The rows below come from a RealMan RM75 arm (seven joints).
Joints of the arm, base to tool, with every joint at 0 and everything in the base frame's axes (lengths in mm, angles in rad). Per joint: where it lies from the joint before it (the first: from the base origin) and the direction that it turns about. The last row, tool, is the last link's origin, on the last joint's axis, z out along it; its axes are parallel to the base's.
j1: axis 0 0 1 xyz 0 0 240.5
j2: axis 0 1 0 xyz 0 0 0
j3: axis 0 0 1 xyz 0 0 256
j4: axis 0 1 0 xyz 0 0 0
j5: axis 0 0 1 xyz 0 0 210
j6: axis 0 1 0 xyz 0 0 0
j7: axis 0 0 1 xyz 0 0 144
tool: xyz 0 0 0
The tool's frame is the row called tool.
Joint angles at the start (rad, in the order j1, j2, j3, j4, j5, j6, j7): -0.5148, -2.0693, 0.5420, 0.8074, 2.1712, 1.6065, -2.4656
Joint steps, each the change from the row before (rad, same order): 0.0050, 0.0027, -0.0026, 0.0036, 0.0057, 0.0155, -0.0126; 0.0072, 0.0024, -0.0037, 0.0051, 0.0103, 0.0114, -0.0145; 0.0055, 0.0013, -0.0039, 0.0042, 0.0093, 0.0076, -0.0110; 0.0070, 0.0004, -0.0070, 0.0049, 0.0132, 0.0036, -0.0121; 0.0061, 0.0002, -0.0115, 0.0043, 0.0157, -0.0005, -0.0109; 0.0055, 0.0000, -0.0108, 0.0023, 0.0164, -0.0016, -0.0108; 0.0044, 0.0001, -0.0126, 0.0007, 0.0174, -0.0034, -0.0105; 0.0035, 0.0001, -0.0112, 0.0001, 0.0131, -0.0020, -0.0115
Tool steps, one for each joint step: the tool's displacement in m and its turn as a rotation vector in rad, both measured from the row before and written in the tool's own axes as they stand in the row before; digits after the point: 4 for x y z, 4 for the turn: -0.0021, -0.0007, -0.0028, 0.0000, -0.0096, -0.0139; -0.0024, -0.0021, -0.0034, 0.0073, -0.0071, -0.0175; -0.0018, -0.0018, -0.0026, 0.0069, -0.0044, -0.0139; -0.0020, -0.0031, -0.0030, 0.0120, -0.0003, -0.0178; -0.0014, -0.0037, -0.0032, 0.0146, 0.0051, -0.0185; -0.0015, -0.0039, -0.0027, 0.0148, 0.0039, -0.0194; -0.0012, -0.0041, -0.0025, 0.0151, 0.0054, -0.0203; -0.0010, -0.0032, -0.0021, 0.0105, 0.0050, -0.0202
